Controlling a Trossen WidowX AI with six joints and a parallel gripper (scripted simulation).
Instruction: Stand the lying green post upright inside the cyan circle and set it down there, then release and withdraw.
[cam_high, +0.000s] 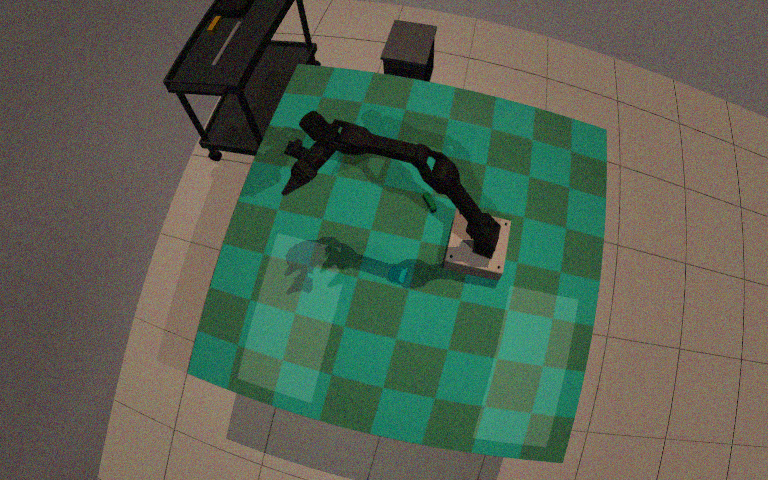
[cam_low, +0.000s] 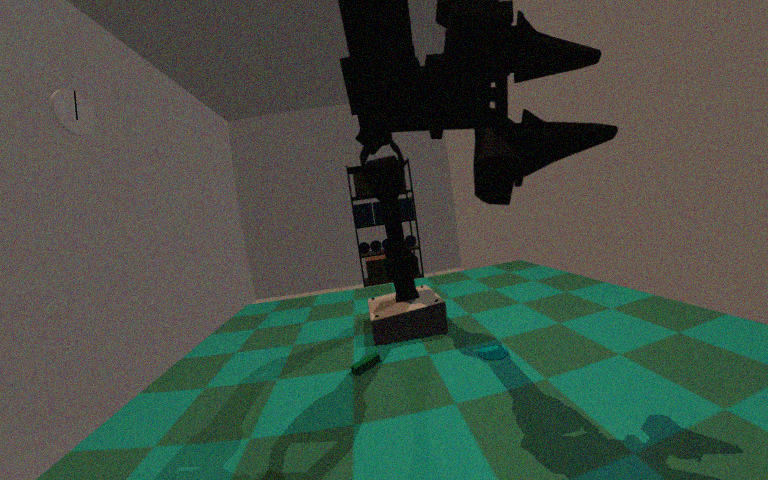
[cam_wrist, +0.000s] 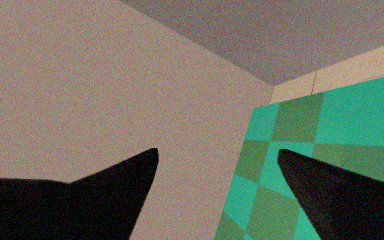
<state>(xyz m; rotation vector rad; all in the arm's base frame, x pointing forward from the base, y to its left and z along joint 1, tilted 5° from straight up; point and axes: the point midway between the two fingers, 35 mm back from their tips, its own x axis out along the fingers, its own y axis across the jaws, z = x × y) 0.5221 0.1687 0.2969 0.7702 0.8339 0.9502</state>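
The green post is 310 mm behind my gripper tip, 280 mm to the right of it and 370 mm below it. Round my gripper tip: cyan circle 310 mm behind, 20 mm to the right, 380 mm below.
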